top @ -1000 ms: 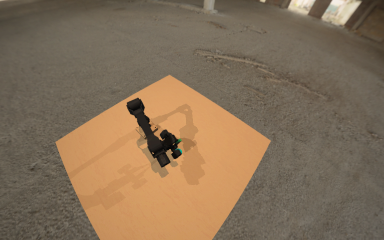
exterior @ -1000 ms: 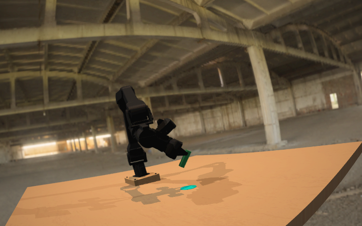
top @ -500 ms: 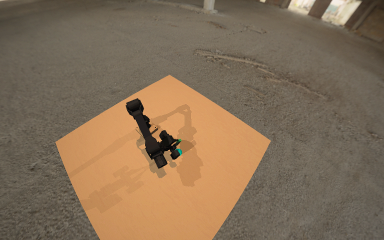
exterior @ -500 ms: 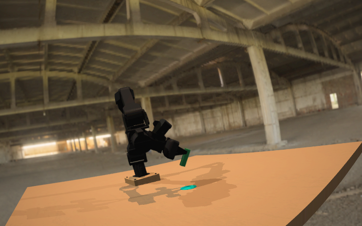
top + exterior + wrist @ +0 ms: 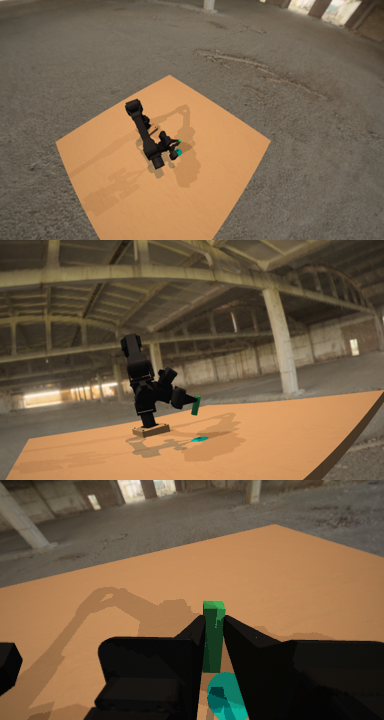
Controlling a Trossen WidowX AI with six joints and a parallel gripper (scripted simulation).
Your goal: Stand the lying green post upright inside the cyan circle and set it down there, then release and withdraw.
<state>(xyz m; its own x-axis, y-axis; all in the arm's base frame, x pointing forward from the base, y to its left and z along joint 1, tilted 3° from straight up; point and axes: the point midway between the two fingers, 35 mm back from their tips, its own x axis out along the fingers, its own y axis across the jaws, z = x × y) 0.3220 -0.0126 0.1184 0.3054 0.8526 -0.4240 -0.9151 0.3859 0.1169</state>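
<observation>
My gripper tip is 140 mm above the cyan circle, 20 mm to the left of it and 10 mm short of it. Also, from my gripper tip: green post: 20 mm below.
</observation>
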